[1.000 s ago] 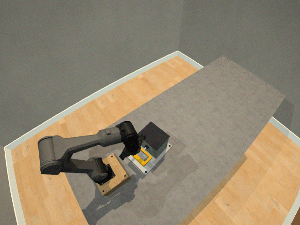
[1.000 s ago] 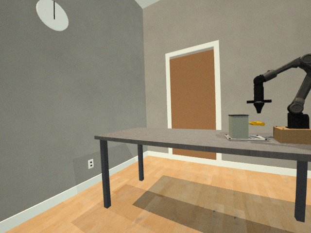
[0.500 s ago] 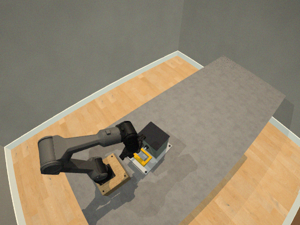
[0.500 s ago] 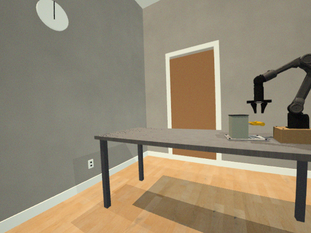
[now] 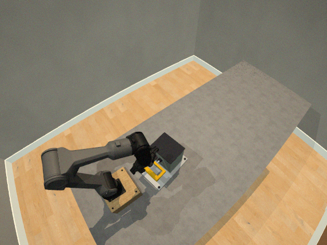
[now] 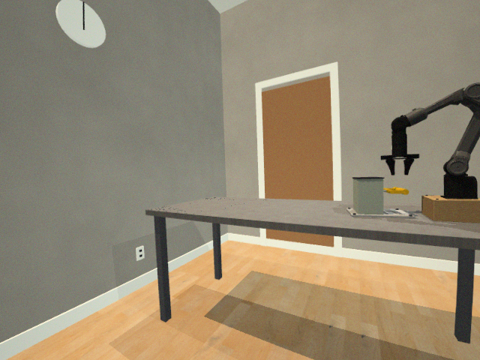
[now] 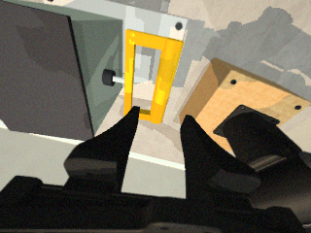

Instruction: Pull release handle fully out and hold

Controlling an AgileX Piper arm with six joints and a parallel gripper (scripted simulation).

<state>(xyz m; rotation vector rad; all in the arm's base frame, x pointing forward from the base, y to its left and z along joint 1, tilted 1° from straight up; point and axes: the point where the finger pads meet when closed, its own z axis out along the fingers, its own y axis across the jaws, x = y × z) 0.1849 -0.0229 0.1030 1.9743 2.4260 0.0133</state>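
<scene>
Now: the yellow release handle 50 mm ahead of my hand, 10 mm to the left of it and 80 mm below it. The rest, counted from my hand: light baseplate 90 mm ahead, 20 mm to the left, 180 mm below.
</scene>
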